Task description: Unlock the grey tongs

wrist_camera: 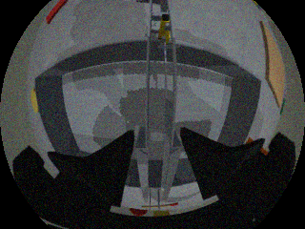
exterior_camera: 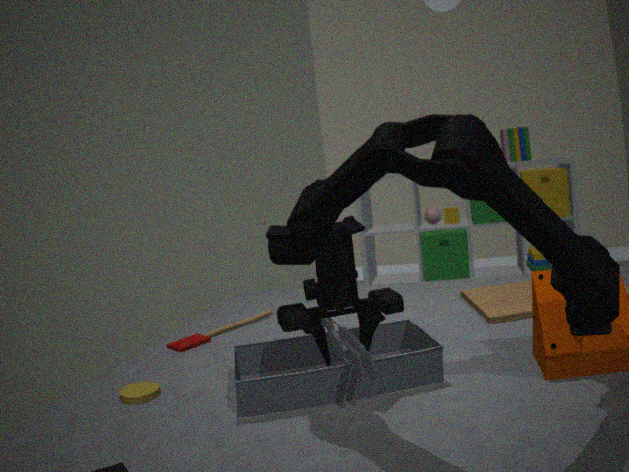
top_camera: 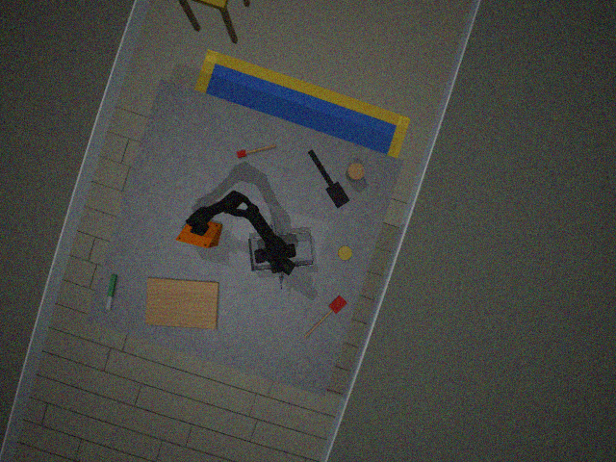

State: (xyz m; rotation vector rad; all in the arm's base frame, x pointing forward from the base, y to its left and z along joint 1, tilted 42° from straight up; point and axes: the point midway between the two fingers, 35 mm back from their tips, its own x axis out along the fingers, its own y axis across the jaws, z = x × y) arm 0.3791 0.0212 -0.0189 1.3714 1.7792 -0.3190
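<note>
My gripper tip is 2 cm short of the grey roasting tin and 1 cm to the right of it. The rest, counted from my gripper tip: yellow disc 33 cm ahead, 9 cm to the left, 2 cm below; red spatula 34 cm ahead, 23 cm to the right, 2 cm below; black spatula 42 cm to the left, 14 cm ahead, 3 cm below.
</note>
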